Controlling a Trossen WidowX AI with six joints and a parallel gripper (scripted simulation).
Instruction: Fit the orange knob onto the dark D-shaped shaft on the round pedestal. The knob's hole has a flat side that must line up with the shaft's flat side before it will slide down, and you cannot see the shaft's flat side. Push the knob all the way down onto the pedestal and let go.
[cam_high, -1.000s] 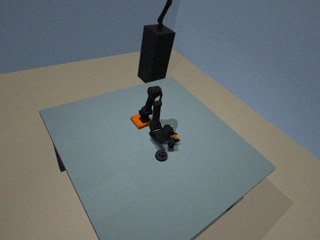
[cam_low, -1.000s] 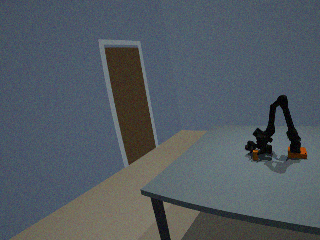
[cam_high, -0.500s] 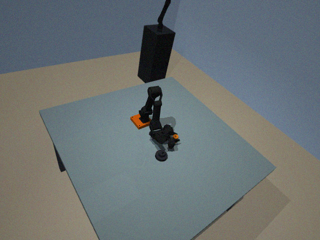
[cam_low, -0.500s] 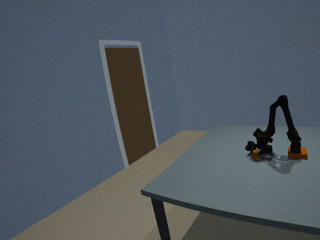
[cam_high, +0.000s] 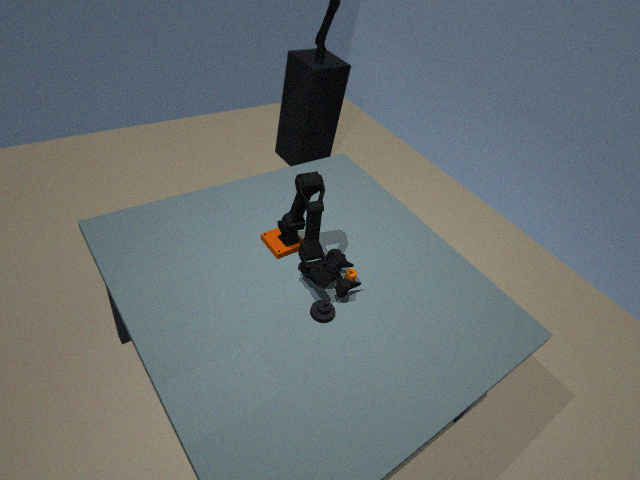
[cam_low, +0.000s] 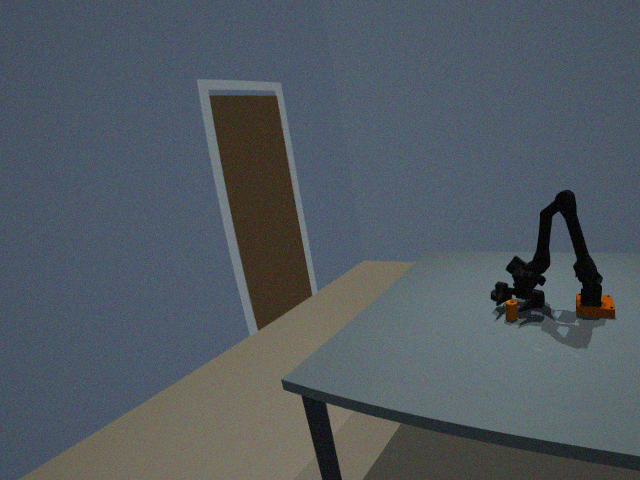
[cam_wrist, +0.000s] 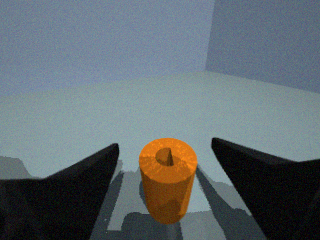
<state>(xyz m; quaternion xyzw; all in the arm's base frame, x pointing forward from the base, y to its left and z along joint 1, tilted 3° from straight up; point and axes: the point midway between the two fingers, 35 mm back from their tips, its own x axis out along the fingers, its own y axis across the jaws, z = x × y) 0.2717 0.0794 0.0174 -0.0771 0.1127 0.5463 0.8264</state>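
The orange knob lies 2 cm to the right of my gripper tip, 2 cm below it and 1 cm behind it. The rest, counted from my gripper tip: dark round pedestal (19 cm to the right, 5 cm ahead, 2 cm below).
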